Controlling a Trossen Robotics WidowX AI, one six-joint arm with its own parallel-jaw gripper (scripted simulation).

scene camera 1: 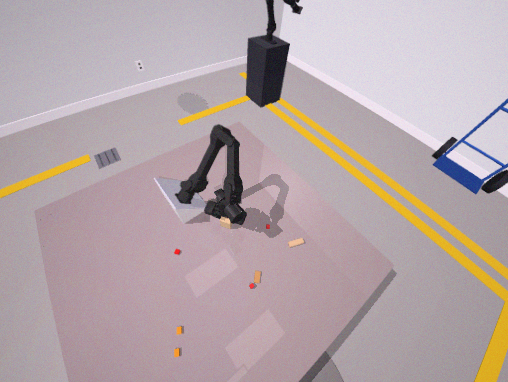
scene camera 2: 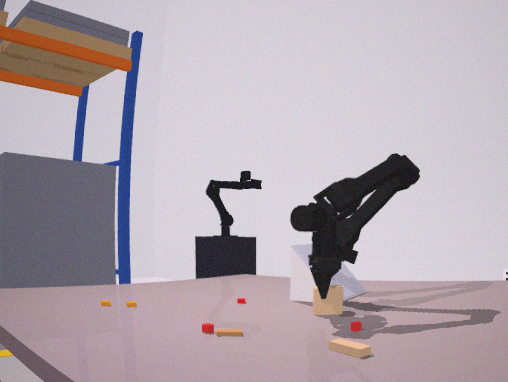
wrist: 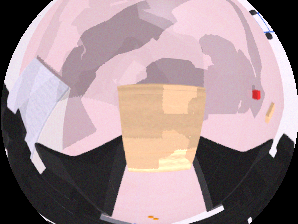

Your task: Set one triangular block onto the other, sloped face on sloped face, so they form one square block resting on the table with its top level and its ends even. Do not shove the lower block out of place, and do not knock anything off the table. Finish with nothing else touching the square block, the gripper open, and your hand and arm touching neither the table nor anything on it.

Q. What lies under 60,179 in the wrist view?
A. The gripper.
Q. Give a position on a triangular block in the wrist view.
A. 160,127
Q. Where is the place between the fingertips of the gripper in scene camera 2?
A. At 322,297
